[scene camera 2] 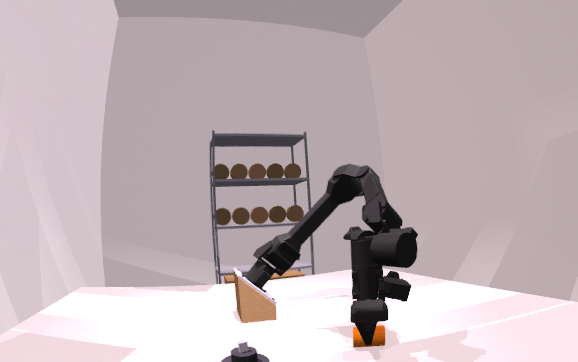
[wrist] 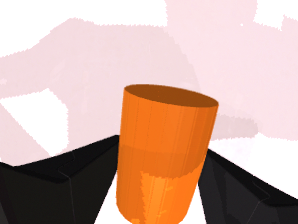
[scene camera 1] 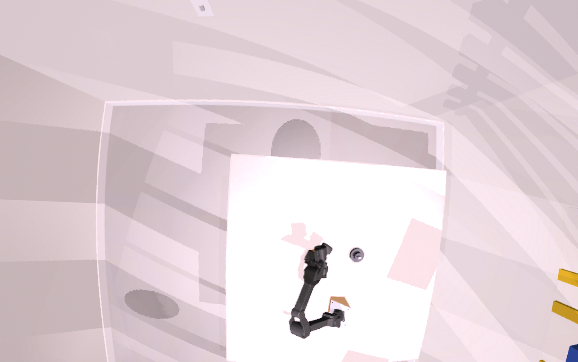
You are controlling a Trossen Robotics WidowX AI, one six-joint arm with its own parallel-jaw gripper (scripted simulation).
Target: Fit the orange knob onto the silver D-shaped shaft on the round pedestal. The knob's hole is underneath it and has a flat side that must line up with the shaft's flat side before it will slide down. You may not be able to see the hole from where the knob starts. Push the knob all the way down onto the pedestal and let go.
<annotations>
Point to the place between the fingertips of the gripper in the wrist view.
160,149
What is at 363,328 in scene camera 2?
The gripper.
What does the gripper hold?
An orange knob.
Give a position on an orange knob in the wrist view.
At 165,131
</annotations>
